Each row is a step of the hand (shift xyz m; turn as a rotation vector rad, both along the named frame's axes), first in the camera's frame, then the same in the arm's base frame.
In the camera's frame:
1: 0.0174 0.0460 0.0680 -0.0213 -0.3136 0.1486
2: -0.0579 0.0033 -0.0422 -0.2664 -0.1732 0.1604
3: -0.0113 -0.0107 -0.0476 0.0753 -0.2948 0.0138
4: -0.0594 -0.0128 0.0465 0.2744 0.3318 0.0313
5: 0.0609 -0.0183 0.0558 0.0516 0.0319 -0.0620
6: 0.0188 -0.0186 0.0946 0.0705 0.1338 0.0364
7: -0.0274 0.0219 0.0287 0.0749 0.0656 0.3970
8: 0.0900 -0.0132 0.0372 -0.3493 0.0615 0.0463
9: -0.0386 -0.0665 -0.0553 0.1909 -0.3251 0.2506
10: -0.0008 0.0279 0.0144 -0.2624 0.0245 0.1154
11: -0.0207 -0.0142 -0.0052 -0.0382 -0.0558 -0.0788
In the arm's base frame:
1: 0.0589 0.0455 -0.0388 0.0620 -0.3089 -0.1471
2: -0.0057 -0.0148 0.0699 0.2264 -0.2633 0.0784
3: -0.0367 -0.0114 0.0322 -0.0943 -0.2505 -0.1453
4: 0.0654 -0.0351 0.0184 -0.0333 0.4043 -0.1475
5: 0.0121 0.0011 -0.0837 -0.0701 0.0511 0.0013
6: 0.0654 -0.0159 -0.0715 0.0264 0.1478 -0.0406
7: 0.0427 0.0095 0.0119 0.3099 0.0664 -0.2590
8: -0.0167 0.0170 -0.0953 0.2267 -0.0663 0.2686
9: -0.0425 -0.0727 0.0433 0.0391 -0.2512 -0.3745
10: 0.0189 0.0251 0.0001 0.2326 -0.0744 0.1520
11: 0.0027 -0.0202 0.0155 -0.0598 -0.0613 0.0587

